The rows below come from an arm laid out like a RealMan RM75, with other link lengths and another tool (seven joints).
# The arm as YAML. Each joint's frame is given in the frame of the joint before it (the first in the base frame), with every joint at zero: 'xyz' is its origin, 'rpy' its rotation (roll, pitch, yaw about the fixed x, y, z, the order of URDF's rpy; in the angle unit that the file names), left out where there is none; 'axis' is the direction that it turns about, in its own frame. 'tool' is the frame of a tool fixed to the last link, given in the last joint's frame.
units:
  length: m
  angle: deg
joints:
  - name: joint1
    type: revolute
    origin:
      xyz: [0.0, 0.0, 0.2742]
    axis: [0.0, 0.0, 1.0]
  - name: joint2
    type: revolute
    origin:
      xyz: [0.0, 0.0, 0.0]
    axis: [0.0, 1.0, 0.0]
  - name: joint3
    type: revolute
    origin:
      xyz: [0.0, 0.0, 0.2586]
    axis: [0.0, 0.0, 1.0]
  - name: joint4
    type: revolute
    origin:
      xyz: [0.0, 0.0, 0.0]
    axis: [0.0, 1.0, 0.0]
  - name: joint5
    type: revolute
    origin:
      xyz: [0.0, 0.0, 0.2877]
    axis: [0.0, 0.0, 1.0]
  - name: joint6
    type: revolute
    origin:
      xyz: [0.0, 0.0, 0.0]
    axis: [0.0, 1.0, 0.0]
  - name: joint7
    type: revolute
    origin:
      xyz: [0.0, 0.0, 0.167]
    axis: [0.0, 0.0, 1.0]
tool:
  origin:
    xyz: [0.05, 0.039, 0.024]
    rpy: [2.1, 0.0, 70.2]
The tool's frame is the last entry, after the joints.
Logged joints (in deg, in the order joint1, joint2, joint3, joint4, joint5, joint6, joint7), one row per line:
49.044 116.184 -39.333 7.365 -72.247 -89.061 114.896
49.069 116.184 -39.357 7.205 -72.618 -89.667 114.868
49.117 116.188 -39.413 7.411 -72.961 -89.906 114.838
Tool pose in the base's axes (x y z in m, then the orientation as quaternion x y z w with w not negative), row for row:
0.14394 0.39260 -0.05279 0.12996 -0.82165 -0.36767 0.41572
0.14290 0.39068 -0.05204 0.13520 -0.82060 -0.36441 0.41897
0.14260 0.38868 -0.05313 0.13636 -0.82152 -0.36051 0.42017
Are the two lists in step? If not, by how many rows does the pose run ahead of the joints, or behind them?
They are in step.
